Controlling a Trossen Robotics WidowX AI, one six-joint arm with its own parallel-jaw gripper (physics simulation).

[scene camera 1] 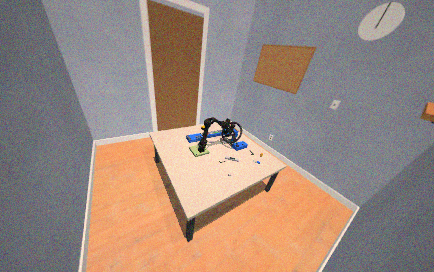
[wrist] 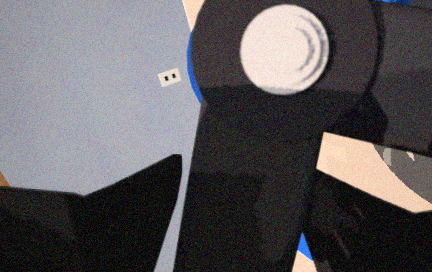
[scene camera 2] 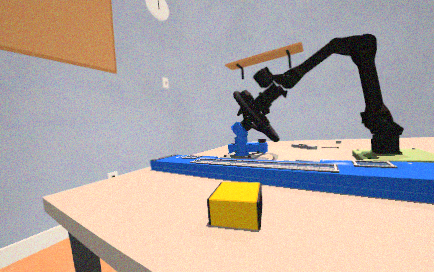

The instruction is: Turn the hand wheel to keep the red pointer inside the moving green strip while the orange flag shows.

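Seen in the pictures: gripper, fingertip midpoint: [scene camera 2: 239,120]; arm's base, link origin: [scene camera 1: 201,150] [scene camera 2: 385,151].
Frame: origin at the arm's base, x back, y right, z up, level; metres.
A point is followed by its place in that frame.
Observation:
The black hand wheel [scene camera 1: 241,132] @(x -0.492, y 0.123, z 0.222 m) [scene camera 2: 270,132] @(x -0.363, y -0.102, z 0.092 m) stands tilted on its blue base [scene camera 1: 240,146] [scene camera 2: 241,145] @(x -0.516, y -0.030, z 0.035 m). In the wrist view its pale hub cap [wrist: 282,50] @(x -0.467, y -0.004, z 0.150 m) is at the top, and a broad dark spoke [wrist: 245,200] @(x -0.476, y -0.047, z 0.168 m) runs down between the fingers. My gripper [scene camera 2: 252,106] [wrist: 235,166] @(x -0.506, y -0.052, z 0.153 m) is shut on this spoke, with a thin gap showing beside the left finger. The long blue track unit [scene camera 1: 193,138] @(x -0.023, y -0.256, z 0.015 m) [scene camera 2: 300,182] @(x -0.248, y -0.348, z -0.010 m) lies behind the wheel in scene camera 1. Its windows [scene camera 2: 337,169] @(x -0.176, y -0.325, z 0.017 m) are seen at a flat angle. The red pointer, green strip and orange flag cannot be made out.
A yellow block [scene camera 2: 234,206] @(x -0.325, y -0.533, z 0.009 m) stands near the table edge beside the track unit. The arm stands on a green plate [scene camera 1: 195,152] @(x 0.079, y 0.008, z 0.001 m) [scene camera 2: 417,155] @(x 0.054, y -0.063, z 0.000 m). Small dark tools [scene camera 1: 231,159] @(x -0.255, y 0.281, z -0.013 m) [scene camera 2: 304,146] @(x -0.263, y 0.242, z -0.012 m) and a small blue item [scene camera 1: 257,162] @(x -0.522, y 0.458, z -0.018 m) lie on the table [scene camera 1: 200,185] @(x 0.241, y 0.431, z -0.024 m).

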